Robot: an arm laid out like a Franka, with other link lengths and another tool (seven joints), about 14 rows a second.
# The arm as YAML. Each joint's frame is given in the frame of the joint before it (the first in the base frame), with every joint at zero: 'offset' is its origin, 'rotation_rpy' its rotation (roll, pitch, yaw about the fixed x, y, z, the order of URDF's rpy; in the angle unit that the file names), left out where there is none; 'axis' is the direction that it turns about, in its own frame. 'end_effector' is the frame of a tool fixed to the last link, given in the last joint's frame.
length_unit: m
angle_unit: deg
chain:
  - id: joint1
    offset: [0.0, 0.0, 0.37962]
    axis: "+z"
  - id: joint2
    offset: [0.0, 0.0, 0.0]
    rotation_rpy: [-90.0, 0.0, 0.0]
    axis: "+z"
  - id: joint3
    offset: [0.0, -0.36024, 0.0]
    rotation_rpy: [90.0, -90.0, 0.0]
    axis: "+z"
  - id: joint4
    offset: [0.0, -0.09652, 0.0]
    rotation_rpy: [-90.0, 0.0, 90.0]
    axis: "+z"
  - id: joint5
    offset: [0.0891, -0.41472, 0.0]
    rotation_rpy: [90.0, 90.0, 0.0]
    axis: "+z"
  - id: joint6
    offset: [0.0, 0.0, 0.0]
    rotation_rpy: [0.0, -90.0, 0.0]
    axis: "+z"
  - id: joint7
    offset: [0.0, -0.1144, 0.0]
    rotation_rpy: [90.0, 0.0, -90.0]
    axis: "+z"
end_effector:
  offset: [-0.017, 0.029, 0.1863]
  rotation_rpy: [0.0, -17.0, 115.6]
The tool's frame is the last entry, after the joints.
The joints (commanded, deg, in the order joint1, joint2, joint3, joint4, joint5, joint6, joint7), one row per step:
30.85 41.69 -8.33 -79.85 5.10 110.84 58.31
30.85 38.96 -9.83 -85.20 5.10 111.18 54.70
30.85 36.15 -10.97 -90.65 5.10 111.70 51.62
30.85 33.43 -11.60 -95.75 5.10 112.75 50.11
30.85 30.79 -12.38 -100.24 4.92 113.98 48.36
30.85 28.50 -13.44 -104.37 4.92 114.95 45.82
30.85 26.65 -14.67 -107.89 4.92 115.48 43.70
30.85 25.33 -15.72 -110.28 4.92 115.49 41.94
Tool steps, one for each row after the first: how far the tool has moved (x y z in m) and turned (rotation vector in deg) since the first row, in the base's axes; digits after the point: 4 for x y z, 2 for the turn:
-0.0133 -0.0307 -0.0038 -0.84 2.05 1.86
-0.0303 -0.0577 -0.0075 -1.26 4.13 3.38
-0.0483 -0.0768 -0.0102 -1.33 5.51 3.80
-0.0627 -0.0959 -0.0095 -1.24 6.20 4.51
-0.0766 -0.1173 -0.0106 -0.97 7.19 5.63
-0.0897 -0.1389 -0.0125 -0.86 8.37 6.21
-0.0995 -0.1559 -0.0132 -0.73 9.47 6.68

